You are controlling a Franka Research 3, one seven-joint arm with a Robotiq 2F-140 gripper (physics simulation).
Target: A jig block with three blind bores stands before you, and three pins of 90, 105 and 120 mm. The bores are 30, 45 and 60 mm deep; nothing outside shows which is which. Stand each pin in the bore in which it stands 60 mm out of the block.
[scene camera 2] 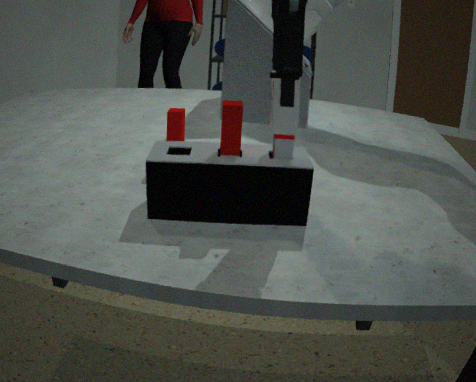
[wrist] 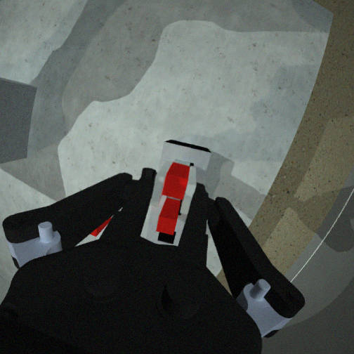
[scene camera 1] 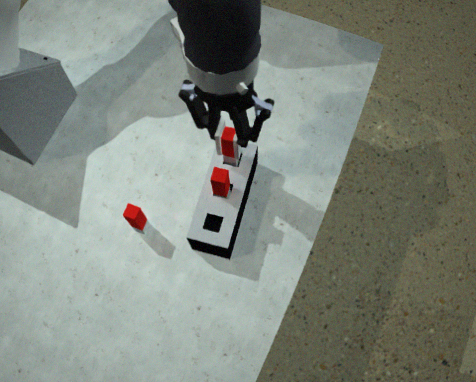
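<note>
The jig block [scene camera 1: 197,232] [scene camera 2: 230,192] [wrist: 187,149] has three bores in its top. My gripper [scene camera 1: 230,139] [scene camera 2: 285,112] [wrist: 178,174] is shut on a red pin with a pale grey lower part [scene camera 1: 228,142] [scene camera 2: 284,137] [wrist: 176,181]. That pin's lower end is in the end bore, right in scene camera 2; some grey shows above the block and a finger hides its upper part there. A second pin [scene camera 1: 220,181] [scene camera 2: 232,127] [wrist: 170,216] stands in the middle bore. The other end bore [scene camera 1: 213,222] [scene camera 2: 179,150] [wrist: 166,237] is empty. Pin depths are hidden.
A third red pin [scene camera 1: 134,216] [scene camera 2: 175,124] [wrist: 100,227] stands on the table [scene camera 1: 125,300] beside the block, behind it in scene camera 2. A large grey angular body [scene camera 1: 37,105] [scene camera 2: 247,70] [wrist: 15,120] stands farther back. The table edge [scene camera 2: 225,298] runs in front of the block.
</note>
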